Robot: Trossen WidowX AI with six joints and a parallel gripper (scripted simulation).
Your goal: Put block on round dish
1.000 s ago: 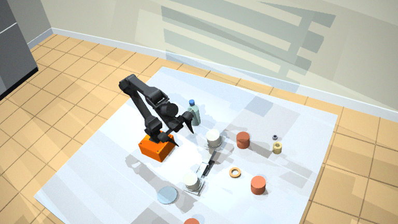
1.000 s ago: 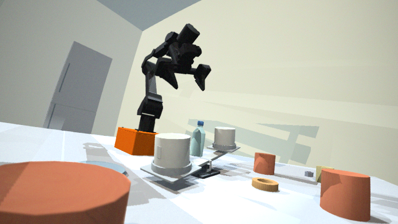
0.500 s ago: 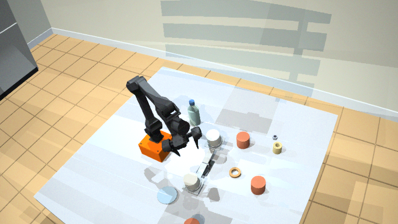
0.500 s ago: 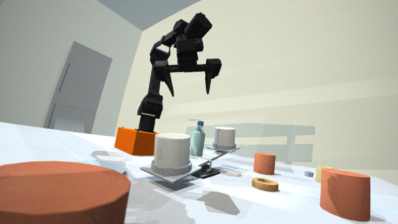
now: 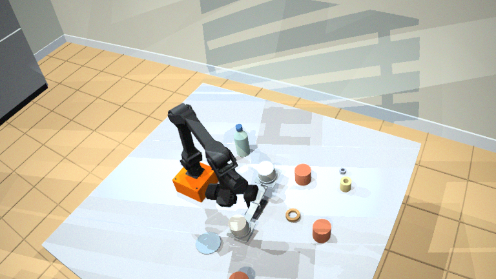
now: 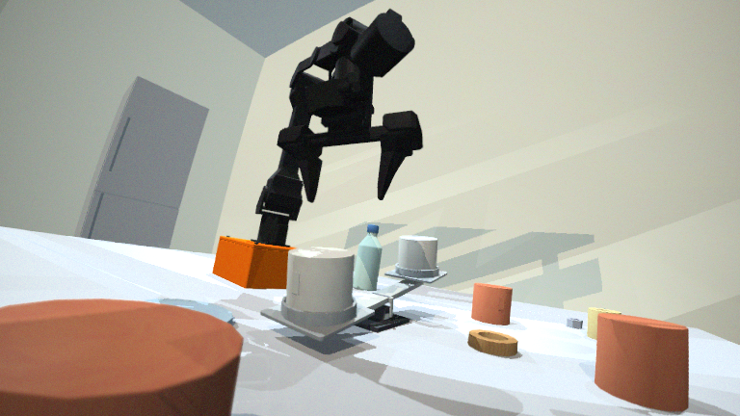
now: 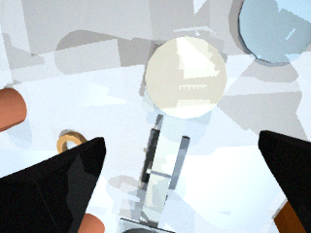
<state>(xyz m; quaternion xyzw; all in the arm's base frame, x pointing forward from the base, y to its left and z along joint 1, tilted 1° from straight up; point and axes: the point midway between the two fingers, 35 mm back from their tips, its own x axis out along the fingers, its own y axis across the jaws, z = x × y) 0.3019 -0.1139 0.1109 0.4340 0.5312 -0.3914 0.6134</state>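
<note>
Right now the pale grey block is 10 mm ahead of my gripper tip, 20 mm to the right of it and 110 mm below it. The rest, counted from my gripper tip: pale blue round dish: 80 mm behind, 120 mm to the right, 150 mm below; bottle: 220 mm behind, 370 mm to the left, 40 mm below; yellow cylinder: 290 mm ahead, 370 mm to the left, 130 mm below.
</note>
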